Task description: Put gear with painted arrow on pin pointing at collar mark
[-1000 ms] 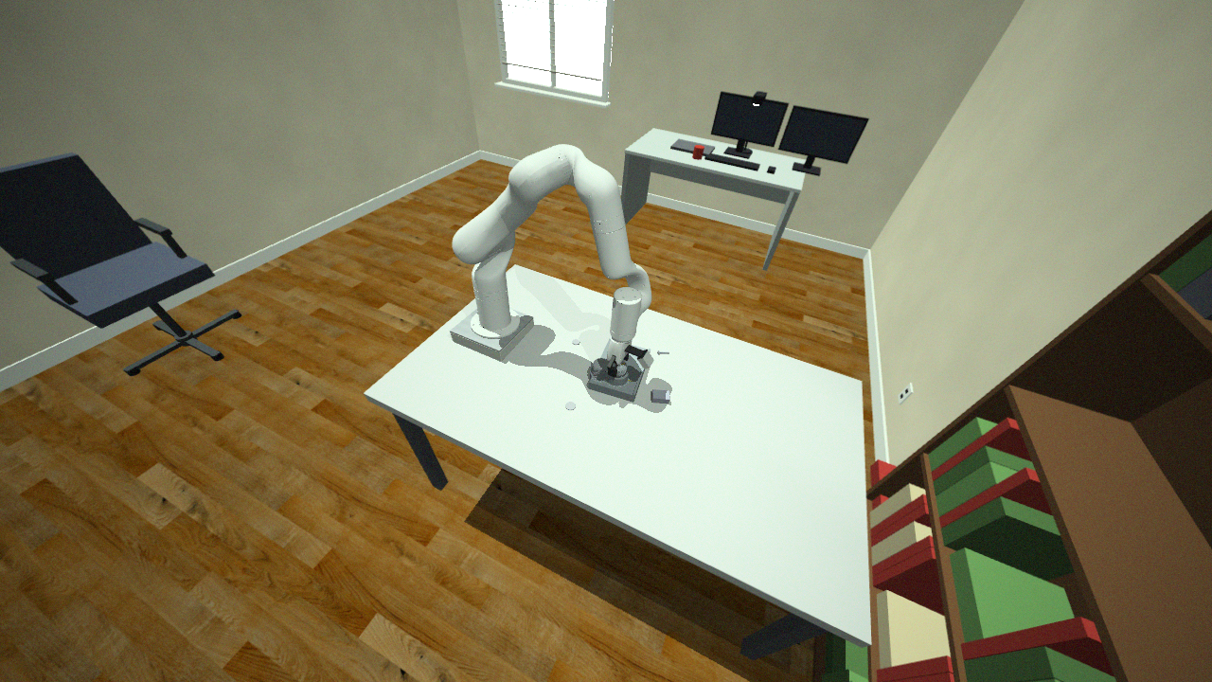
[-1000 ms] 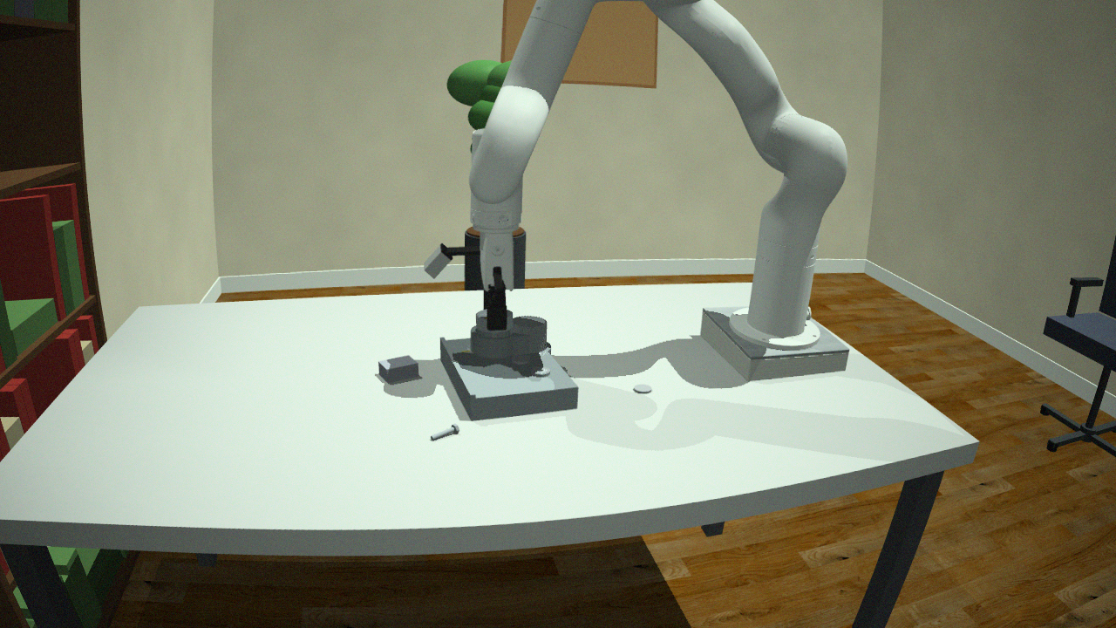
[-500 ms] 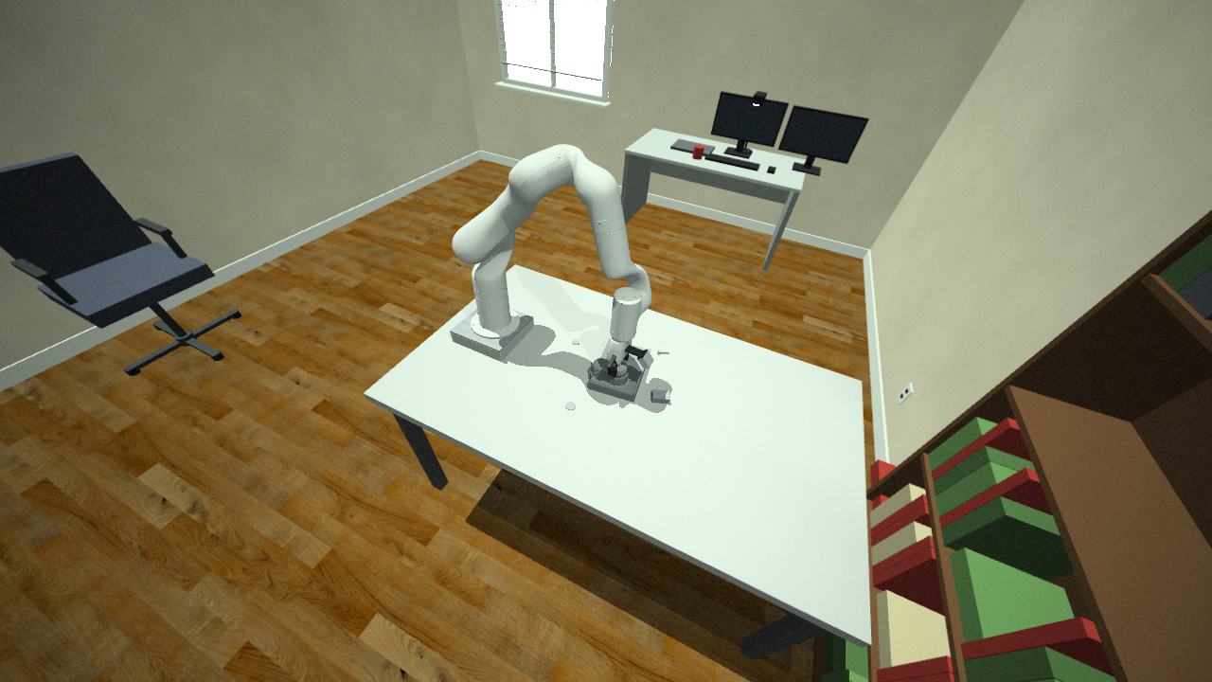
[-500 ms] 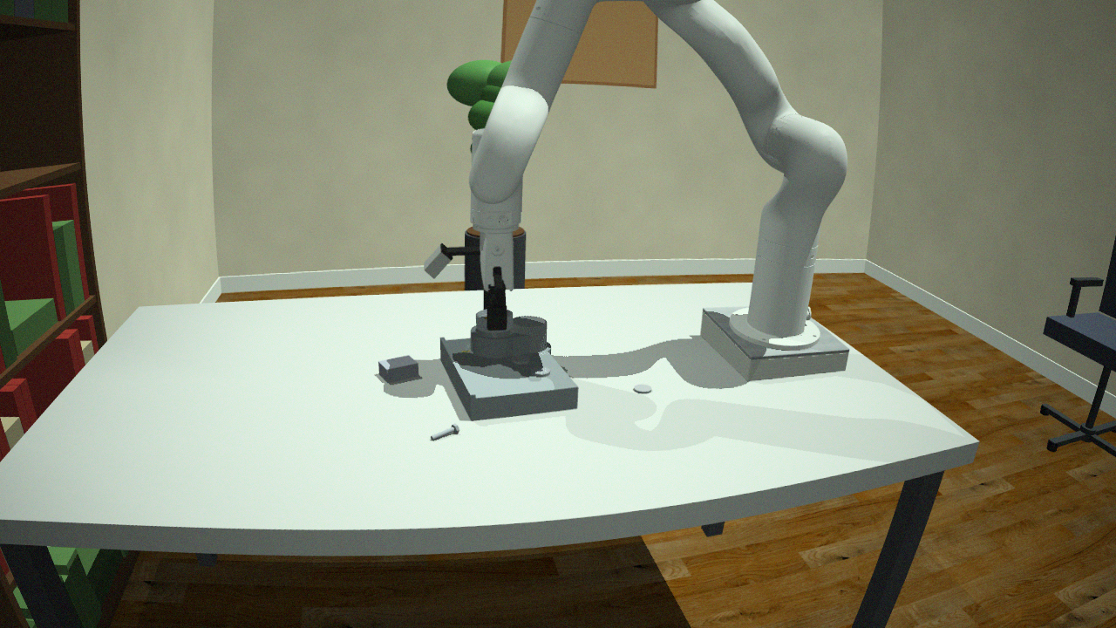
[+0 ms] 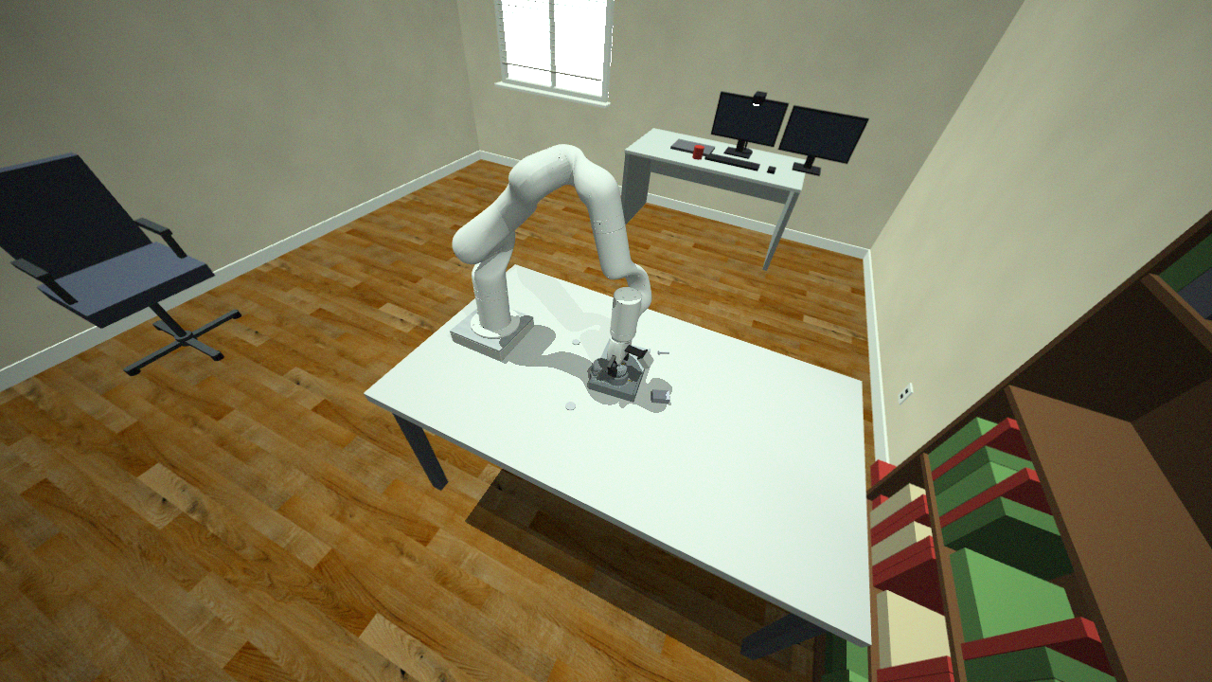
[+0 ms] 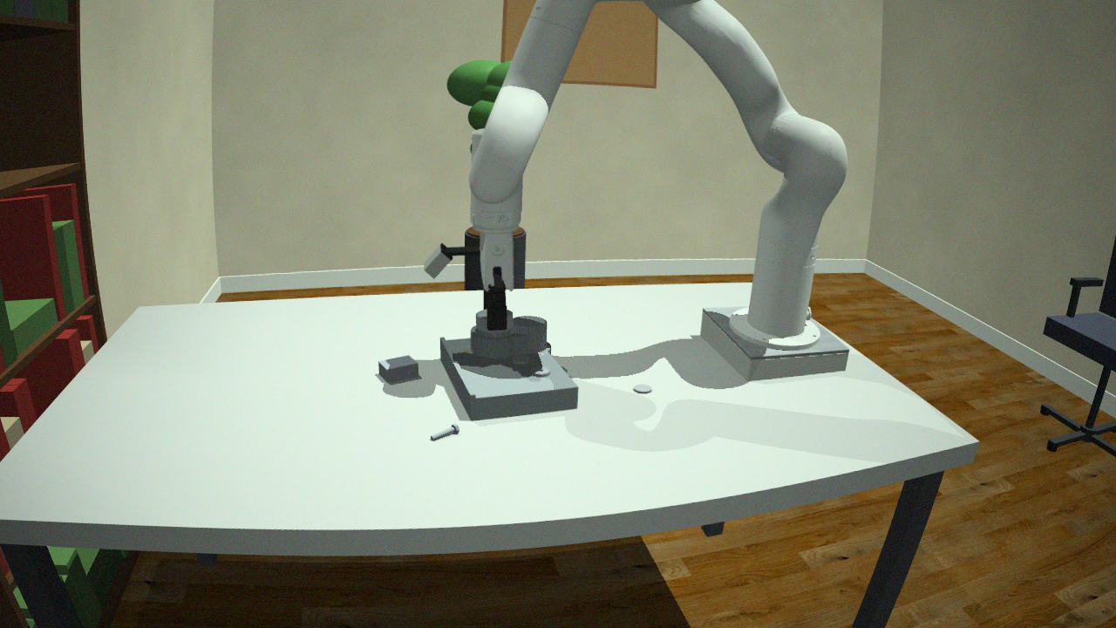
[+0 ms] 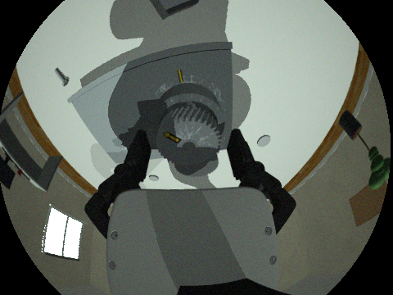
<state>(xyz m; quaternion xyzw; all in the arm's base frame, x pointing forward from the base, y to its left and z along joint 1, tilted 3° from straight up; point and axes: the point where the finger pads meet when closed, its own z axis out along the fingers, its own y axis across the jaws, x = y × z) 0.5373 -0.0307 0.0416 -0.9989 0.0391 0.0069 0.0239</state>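
My gripper is now 10 mm above the toothed gear. Round my hand: grey block 170 mm ahead, 90 mm below, 10 mm to the left; then screw 230 mm to the left, 100 mm ahead, 90 mm below.
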